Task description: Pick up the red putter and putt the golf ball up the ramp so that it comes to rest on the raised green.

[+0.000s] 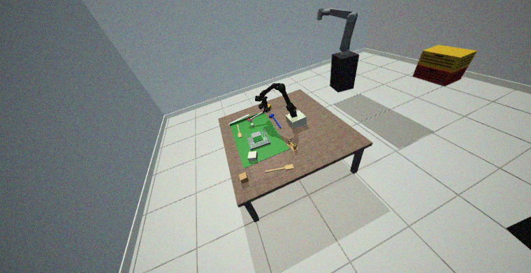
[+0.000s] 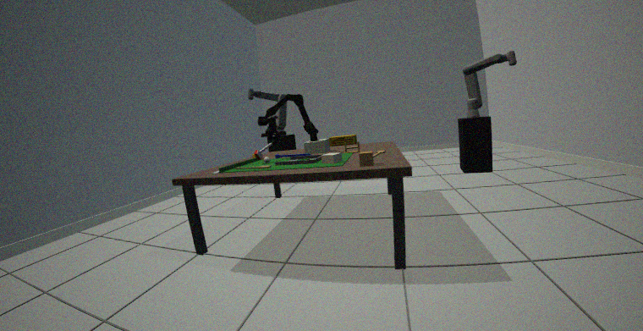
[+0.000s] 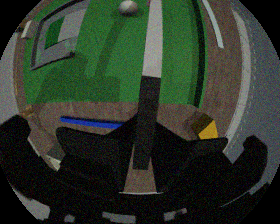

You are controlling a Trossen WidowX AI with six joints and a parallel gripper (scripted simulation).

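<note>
The blue putter is 9 cm to the left of my gripper tip, 9 cm below it and 7 cm behind it. From my gripper tip the other things lie so: red putter: 12 cm ahead, 2 cm to the left; then yellow cube: 22 cm to the right, 8 cm below, 4 cm behind; then white golf ball: 21 cm ahead, 8 cm below, 7 cm to the left.
</note>
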